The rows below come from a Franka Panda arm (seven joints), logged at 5 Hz.
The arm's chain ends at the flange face. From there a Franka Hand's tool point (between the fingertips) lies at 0.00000 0.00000 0.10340 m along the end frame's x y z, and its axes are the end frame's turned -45 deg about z.
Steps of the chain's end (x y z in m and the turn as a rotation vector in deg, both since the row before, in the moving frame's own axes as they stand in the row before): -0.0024 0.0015 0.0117 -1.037 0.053 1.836; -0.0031 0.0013 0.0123 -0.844 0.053 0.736; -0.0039 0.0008 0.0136 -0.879 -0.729 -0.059; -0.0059 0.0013 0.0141 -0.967 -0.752 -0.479; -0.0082 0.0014 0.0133 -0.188 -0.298 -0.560; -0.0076 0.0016 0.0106 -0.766 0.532 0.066; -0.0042 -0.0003 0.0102 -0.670 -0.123 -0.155
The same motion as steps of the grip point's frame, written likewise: -0.0040 0.0007 0.0117 -0.771 -0.696 1.836; -0.0041 -0.0001 0.0123 -0.634 -0.559 0.736; -0.0054 -0.0020 0.0136 -0.106 -1.137 -0.059; -0.0073 -0.0030 0.0141 -0.152 -1.216 -0.479; -0.0074 -0.0049 0.0133 0.078 -0.344 -0.560; -0.0068 -0.0026 0.0106 -0.918 -0.165 0.066; -0.0038 -0.0025 0.0102 -0.387 -0.561 -0.155
